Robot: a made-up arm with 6 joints.
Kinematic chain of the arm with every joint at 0, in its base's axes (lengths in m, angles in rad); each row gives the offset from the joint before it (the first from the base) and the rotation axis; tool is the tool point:
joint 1: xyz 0 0 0.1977 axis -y
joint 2: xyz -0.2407 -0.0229 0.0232 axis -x
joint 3: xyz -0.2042 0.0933 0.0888 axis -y
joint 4: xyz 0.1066 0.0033 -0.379 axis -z
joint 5: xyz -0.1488 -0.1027 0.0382 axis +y
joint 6: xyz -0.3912 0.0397 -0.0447 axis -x
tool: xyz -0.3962 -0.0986 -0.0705
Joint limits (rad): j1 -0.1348..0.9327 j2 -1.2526..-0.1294 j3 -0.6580..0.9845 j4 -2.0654..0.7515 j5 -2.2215..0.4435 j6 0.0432..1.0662
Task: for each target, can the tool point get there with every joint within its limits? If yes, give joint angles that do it. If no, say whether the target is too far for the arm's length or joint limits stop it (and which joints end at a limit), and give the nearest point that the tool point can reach.
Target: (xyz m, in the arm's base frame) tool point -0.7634 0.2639 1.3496
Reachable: no: joint limits stop it (at a limit: joint 1, joint 3, joint 4, joint 5, joint 6) | nearest point -0.8398 0.1769 1.0490 | short by 0.322 m
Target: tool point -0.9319 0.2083 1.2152
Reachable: no: joint limits stop it (at a limit: joint 1, joint 3, joint 4, joint 5, joint 6) | nearest point -0.9303 0.1659 1.0558 | short by 0.165 m
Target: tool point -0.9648 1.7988 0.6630
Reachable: no: too far | nearest point -0.7579 0.9896 0.4363 | short by 0.865 m
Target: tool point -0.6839 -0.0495 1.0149
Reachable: no: joint limits stop it (at a limit: joint 1, joint 3, joint 4, joint 5, joint 6) | nearest point -0.8362 -0.0510 1.0759 | short by 0.164 m
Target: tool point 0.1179 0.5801 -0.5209
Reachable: yes | joints 0.2362 -1.1115 0.5312 -0.7791 -1.0564 0.9801
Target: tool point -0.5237 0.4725 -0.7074
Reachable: yes | joints 0.0699 -0.6000 0.2823 -0.0110 -0.9687 0.5510
